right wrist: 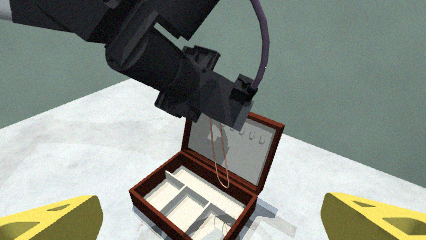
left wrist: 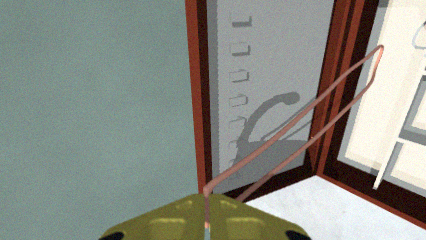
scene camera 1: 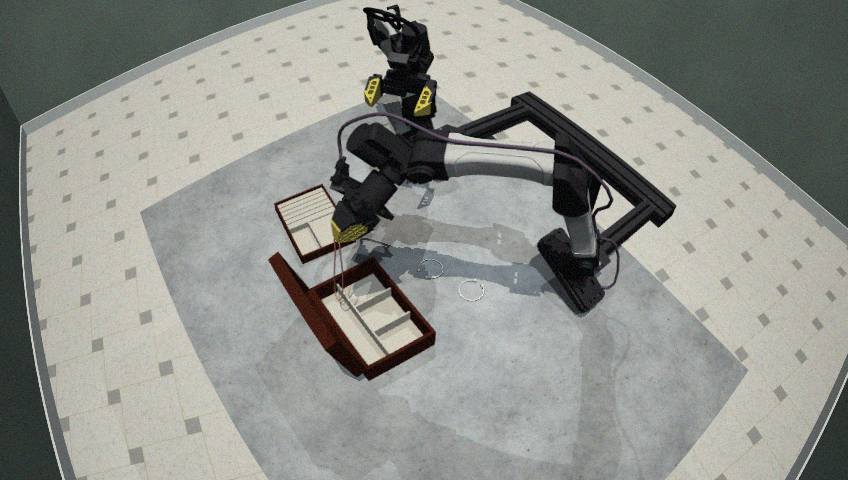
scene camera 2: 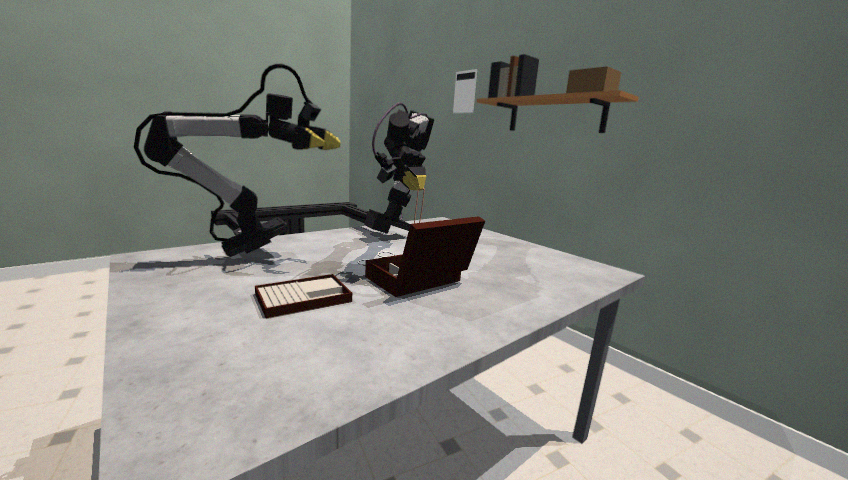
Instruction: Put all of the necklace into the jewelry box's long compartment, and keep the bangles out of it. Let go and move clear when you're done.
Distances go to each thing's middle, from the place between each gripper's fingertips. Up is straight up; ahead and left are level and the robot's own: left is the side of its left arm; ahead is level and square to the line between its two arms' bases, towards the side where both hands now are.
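The jewelry box (scene camera 1: 399, 323) is 2 cm to the left of my left hand (scene camera 1: 336, 240) and 19 cm below it. Going by its middle, the jewelry box is nearer to my left hand than to my right hand.
Counted from my right hand (scene camera 1: 392, 109), the jewelry box is 290 mm below, 230 mm ahead and 180 mm to the left.
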